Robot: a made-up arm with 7 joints.
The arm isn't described. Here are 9 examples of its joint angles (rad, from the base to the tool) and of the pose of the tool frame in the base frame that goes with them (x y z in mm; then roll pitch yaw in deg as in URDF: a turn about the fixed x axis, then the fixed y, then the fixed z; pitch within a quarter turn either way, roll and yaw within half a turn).
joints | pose
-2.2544 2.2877 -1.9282 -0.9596 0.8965 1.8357 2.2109 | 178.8 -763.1 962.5 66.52 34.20 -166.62
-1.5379 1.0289 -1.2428 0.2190 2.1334 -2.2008 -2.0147 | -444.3 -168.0 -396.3 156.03 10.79 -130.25
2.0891 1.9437 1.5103 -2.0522 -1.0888 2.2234 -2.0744 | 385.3 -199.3 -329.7 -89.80 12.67 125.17
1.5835 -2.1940 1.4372 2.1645 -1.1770 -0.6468 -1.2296 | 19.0 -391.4 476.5 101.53 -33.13 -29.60
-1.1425 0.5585 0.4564 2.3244 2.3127 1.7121 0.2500 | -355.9 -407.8 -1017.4 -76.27 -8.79 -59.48
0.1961 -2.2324 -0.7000 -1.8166 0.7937 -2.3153 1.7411 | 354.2 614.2 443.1 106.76 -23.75 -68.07
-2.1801 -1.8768 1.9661 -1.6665 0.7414 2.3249 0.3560 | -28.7 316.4 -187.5 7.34 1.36 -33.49
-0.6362 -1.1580 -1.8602 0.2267 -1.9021 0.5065 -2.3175 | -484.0 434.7 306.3 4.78 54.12 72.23
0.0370 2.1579 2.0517 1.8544 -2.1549 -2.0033 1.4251 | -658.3 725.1 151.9 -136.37 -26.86 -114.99
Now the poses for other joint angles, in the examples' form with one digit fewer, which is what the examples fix.
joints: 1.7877 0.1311 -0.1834 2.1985 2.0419 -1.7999 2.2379
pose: 204 346 -136 65.5 46.4 -0.5
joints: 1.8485 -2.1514 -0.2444 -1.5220 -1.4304 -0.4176 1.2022
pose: 643 -291 -38 -90.6 -27.1 45.1
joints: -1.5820 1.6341 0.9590 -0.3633 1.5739 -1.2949 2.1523
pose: -474 -624 -312 -21.3 -38.4 -147.7
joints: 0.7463 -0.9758 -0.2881 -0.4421 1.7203 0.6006 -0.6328
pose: 1051 -41 -551 -71.9 -42.5 -58.8
